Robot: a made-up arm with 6 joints. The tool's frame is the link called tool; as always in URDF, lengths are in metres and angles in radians.
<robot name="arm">
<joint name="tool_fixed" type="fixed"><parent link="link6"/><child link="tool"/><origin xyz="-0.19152 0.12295 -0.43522" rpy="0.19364 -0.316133 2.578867"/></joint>
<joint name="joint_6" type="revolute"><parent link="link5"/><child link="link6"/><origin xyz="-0.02 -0.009 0.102" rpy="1.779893 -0.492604 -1.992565"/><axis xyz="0 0 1"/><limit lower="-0.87" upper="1.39"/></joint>
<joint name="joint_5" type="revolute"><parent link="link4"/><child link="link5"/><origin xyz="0.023 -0.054 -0.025" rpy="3.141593 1.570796 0"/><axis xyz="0 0 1"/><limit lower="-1.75" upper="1.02"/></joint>
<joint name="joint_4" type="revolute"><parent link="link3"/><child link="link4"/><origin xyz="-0.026 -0.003 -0.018" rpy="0 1.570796 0"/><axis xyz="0 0 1"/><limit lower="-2.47" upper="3.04"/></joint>
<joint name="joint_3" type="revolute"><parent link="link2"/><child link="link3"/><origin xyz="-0.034 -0.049 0.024" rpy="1.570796 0 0"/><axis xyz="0 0 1"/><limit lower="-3.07" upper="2.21"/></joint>
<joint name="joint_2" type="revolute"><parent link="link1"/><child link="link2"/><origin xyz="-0.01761 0.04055 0.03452" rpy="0.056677 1.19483 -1.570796"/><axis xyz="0 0 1"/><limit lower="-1.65" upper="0.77"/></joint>
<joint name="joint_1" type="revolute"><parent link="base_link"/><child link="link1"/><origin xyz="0.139 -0.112 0.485" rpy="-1.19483 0.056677 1.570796"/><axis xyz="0 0 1"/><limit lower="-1.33" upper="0.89"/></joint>
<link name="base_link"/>
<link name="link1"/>
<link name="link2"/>
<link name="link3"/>
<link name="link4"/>
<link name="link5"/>
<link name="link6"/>
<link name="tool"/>
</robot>
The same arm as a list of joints. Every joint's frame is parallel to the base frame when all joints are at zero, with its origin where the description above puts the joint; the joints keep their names.
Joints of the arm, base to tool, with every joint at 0 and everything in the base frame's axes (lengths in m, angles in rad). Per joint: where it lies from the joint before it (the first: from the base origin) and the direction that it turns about. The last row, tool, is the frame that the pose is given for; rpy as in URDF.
joint_1: axis -0.930153 0.020799 0.366582 xyz 0.1390 -0.1120 0.4850
joint_2: axis +z xyz -0.0470 -0.0190 -0.0240
joint_3: axis -y xyz -0.0340 -0.0490 0.0240
joint_4: axis +x xyz -0.0260 0.0180 -0.0030
joint_5: axis -y xyz -0.0250 0.0230 -0.0540
joint_6: axis 0.932681 0.182896 -0.310894 xyz 0.0200 -0.1020 0.0090
tool: xyz -0.4750 -0.0950 -0.0810 rpy 0.0000 1.5708 0.0000
Joint limits (rad, base to tool): -1.3300..0.8900 -1.6500..0.7700 -3.0700..2.2100 -2.4700..3.0400 -1.7500..1.0200 -0.8700..1.3900

